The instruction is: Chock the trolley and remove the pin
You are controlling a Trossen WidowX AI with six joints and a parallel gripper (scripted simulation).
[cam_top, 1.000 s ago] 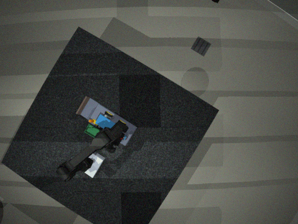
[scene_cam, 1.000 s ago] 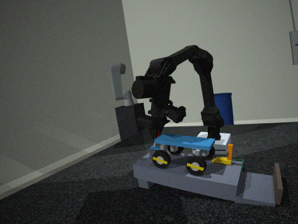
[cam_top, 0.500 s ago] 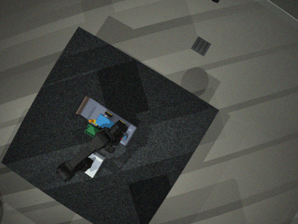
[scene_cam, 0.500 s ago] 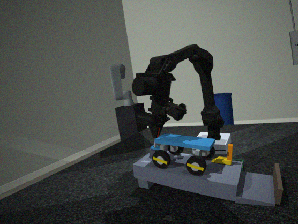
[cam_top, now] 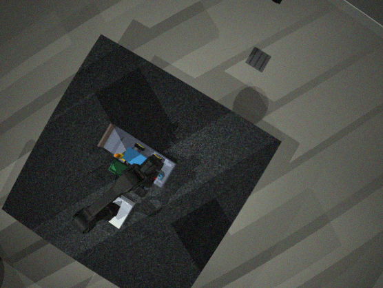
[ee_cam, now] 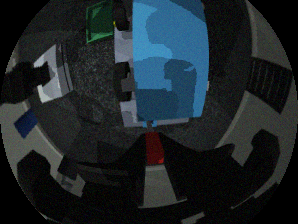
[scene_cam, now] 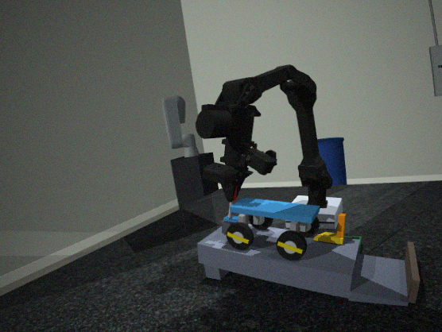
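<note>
The green tray lies 8 cm behind my gripper tip, 23 cm to the left of it and 17 cm below it. The rest, counted from my gripper tip: red-headed stop pin: right at my gripper tip; blue trolley: 3 cm ahead, 11 cm to the left, 5 cm below; grey ramp: 3 cm ahead, 11 cm to the left, 12 cm below.
</note>
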